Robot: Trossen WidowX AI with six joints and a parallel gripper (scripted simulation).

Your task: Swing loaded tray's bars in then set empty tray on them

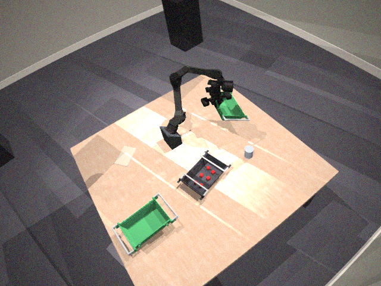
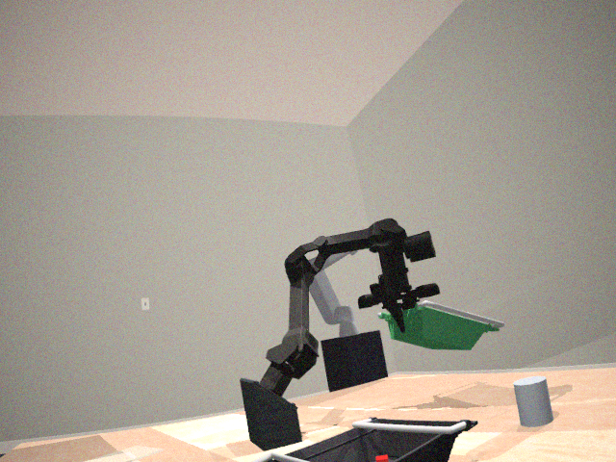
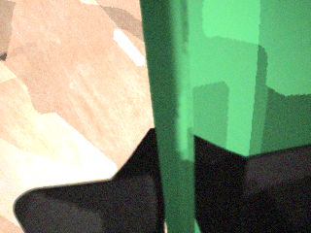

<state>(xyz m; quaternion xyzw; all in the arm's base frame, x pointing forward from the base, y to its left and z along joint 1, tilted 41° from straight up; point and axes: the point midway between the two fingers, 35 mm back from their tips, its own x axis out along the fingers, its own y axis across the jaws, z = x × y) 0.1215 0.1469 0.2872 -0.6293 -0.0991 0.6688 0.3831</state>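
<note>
My gripper tip is 7 cm to the right of the green tray and 3 cm short of it. Round my gripper tip: flat pale sheet (61 cm to the right, 27 cm behind, 18 cm below).
</note>
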